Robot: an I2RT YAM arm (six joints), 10 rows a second.
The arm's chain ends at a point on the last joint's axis. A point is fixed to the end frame.
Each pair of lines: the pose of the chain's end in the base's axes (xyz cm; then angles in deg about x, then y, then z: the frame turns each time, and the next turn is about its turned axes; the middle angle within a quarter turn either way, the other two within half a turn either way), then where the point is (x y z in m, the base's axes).
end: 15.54 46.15 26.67 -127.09 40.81 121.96
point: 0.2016 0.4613 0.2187
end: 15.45 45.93 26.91 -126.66 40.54 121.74
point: 0.2007 0.4596 0.2211
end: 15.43 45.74 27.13 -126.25 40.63 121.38
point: 0.2007 0.4580 0.2235
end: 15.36 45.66 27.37 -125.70 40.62 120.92
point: 0.2002 0.4575 0.2262
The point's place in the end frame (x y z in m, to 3 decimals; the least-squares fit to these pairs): 0.024 -0.034 0.052
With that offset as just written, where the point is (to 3 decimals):
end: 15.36 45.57 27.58 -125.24 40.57 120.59
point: 0.200 0.457 0.228
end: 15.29 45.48 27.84 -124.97 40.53 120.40
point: 0.200 0.456 0.231
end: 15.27 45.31 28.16 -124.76 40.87 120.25
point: 0.200 0.455 0.235
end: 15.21 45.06 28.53 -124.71 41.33 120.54
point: 0.199 0.452 0.238
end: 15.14 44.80 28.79 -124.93 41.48 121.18
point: 0.198 0.449 0.241
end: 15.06 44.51 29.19 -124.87 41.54 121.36
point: 0.197 0.446 0.245
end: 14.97 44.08 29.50 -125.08 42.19 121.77
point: 0.197 0.441 0.248
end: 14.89 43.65 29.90 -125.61 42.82 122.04
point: 0.196 0.436 0.252
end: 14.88 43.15 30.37 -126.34 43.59 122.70
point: 0.196 0.430 0.257
